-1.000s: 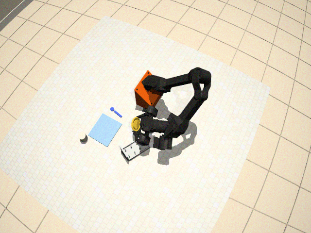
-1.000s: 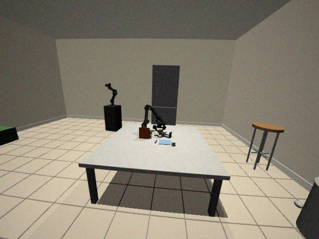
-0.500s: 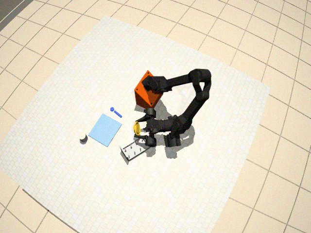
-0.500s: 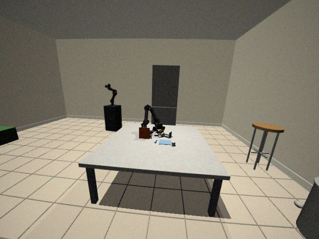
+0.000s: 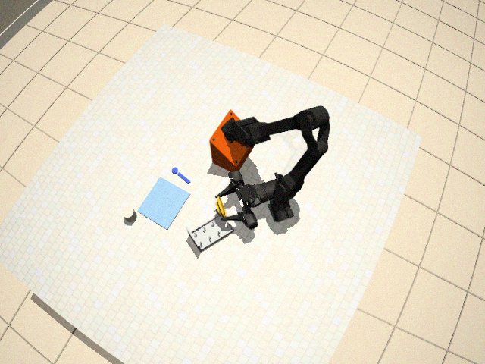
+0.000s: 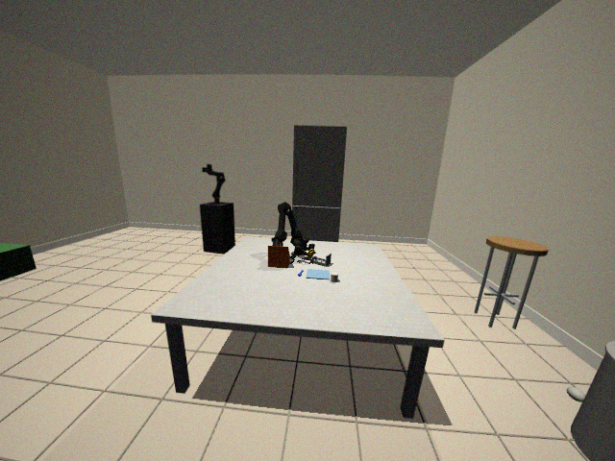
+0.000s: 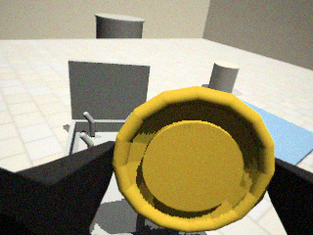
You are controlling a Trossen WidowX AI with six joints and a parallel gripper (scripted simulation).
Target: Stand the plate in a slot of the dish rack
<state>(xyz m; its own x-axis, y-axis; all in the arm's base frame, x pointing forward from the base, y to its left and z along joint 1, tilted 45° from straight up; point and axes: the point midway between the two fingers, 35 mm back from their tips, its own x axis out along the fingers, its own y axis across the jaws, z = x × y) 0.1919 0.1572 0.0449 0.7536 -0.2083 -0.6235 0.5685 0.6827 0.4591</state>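
My gripper tip is 6 cm short of the grey dish rack, 5 cm above it and 2 cm to the right of it. Round my gripper tip: blue spoon: 21 cm to the right, 7 cm below, 3 cm behind; then light blue mat: 18 cm to the right, 8 cm ahead, 7 cm below; then yellow plate: 1 cm behind.
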